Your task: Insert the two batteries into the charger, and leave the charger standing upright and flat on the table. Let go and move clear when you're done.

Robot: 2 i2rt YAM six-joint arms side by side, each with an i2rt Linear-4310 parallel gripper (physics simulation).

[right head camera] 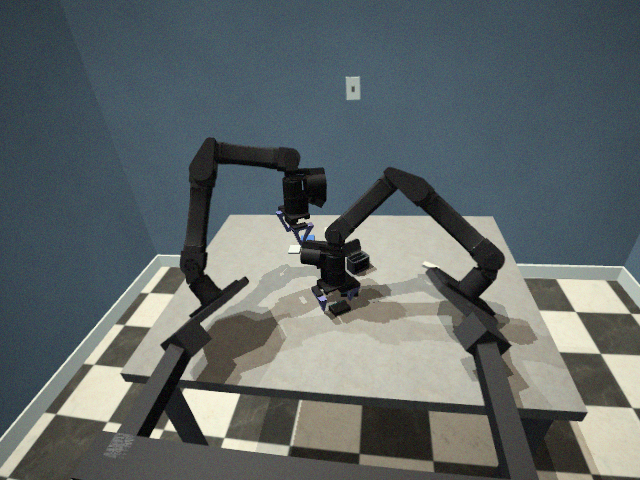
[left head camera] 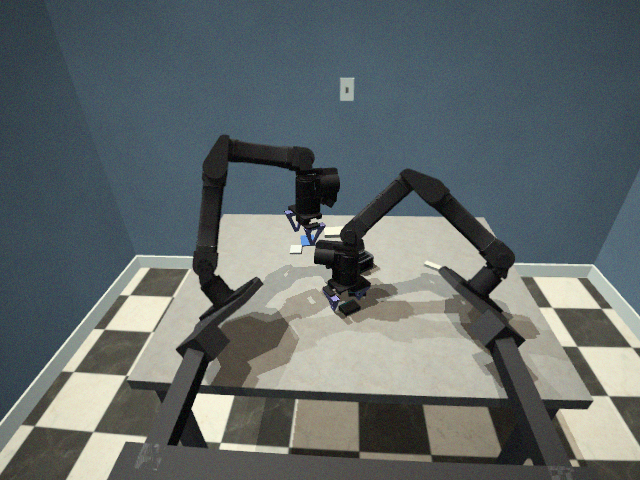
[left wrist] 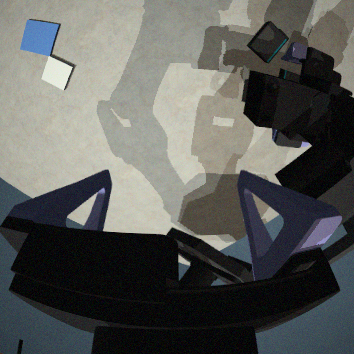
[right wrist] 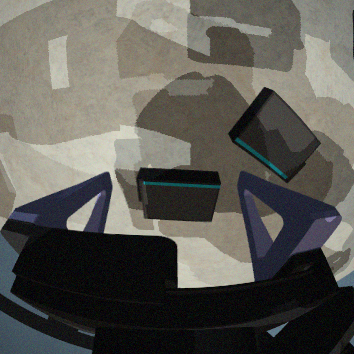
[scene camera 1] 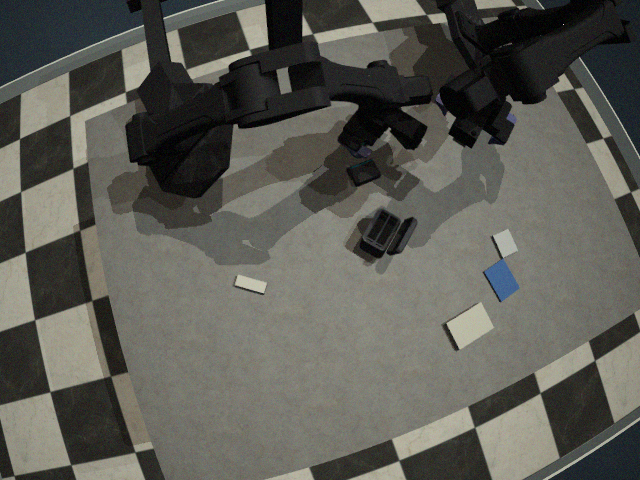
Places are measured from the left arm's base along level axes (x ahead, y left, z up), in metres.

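Pixels of known places: left gripper, between the fingertips: (right head camera: 295, 237) (left head camera: 304, 237) (left wrist: 174, 176); right gripper, between the fingertips: (right head camera: 336, 305) (left head camera: 345, 304) (right wrist: 174, 178) (scene camera 1: 367, 140); left arm's base, origin of its link: (right head camera: 214, 300) (left head camera: 226, 302) (left wrist: 206, 265) (scene camera 1: 479, 40); right arm's base, origin of its link: (right head camera: 464, 294) (left head camera: 474, 292) (right wrist: 310, 337) (scene camera 1: 181, 138).
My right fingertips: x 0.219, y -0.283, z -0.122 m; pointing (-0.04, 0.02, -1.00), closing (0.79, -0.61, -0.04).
Observation:
Ahead of a thing's pixels: the offset from my right fingertips to its top centre. "*": to the spot under its first point.
The black charger (left head camera: 366, 260) (right head camera: 357, 262) (scene camera 1: 382, 229) stands on the table with two slots facing up; they look empty. One black battery with a teal edge {dx +0.077, dy -0.016, dz +0.007 m} (left head camera: 349, 307) (right head camera: 339, 308) (scene camera 1: 363, 172) (left wrist: 268, 41) (right wrist: 277, 135) lies on the table beside my right gripper's finger. The other battery {dx -0.009, dy -0.015, dz +0.007 m} (right wrist: 180, 200) shows between the spread fingers of my right gripper (left head camera: 347, 301) (right head camera: 337, 302) (right wrist: 174, 178), which is open, low over the table; the arm mostly hides this battery elsewhere. My left gripper (left head camera: 304, 237) (right head camera: 293, 236) (left wrist: 174, 176) is open, high above the table.
A black lid-like part {* dx +0.230, dy +0.038, dz +0.048 m} (scene camera 1: 402, 236) is at the charger's side. A blue tile {dx +0.317, dy +0.259, dz -0.003 m} (scene camera 1: 501, 280) lies between a small white tile {dx +0.240, dy +0.278, dz +0.000 m} (scene camera 1: 505, 243) and a larger cream block {dx +0.405, dy +0.172, dz +0.006 m} (scene camera 1: 469, 326). A small cream block {dx +0.295, dy -0.244, dz +0.004 m} (scene camera 1: 250, 284) lies at the left in the scene view. The two arms are close together.

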